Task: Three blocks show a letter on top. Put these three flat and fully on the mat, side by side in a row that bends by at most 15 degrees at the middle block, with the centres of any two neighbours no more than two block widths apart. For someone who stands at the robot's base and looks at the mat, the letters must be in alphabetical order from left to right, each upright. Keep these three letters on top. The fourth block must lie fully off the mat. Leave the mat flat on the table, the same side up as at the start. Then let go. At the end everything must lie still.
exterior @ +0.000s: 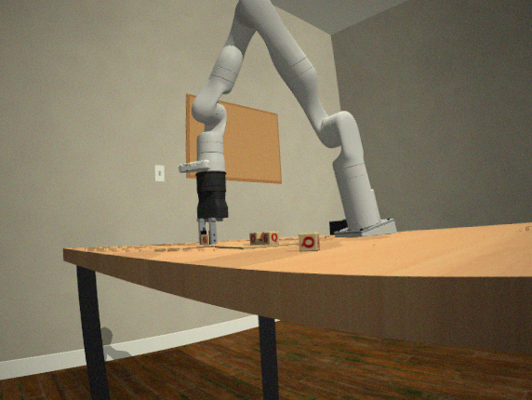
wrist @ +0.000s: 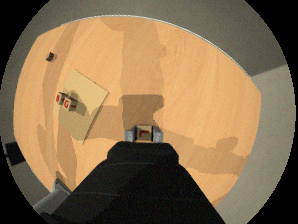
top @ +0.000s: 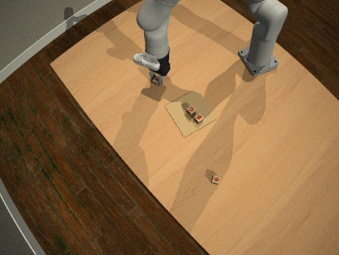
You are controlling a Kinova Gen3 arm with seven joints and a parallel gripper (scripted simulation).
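The tan mat is 170 mm to the left of my hand, 40 mm behind it and 20 mm below it. The rest, counted from my hand: block marked B (210 mm to the left, 40 mm behind, 10 mm below).
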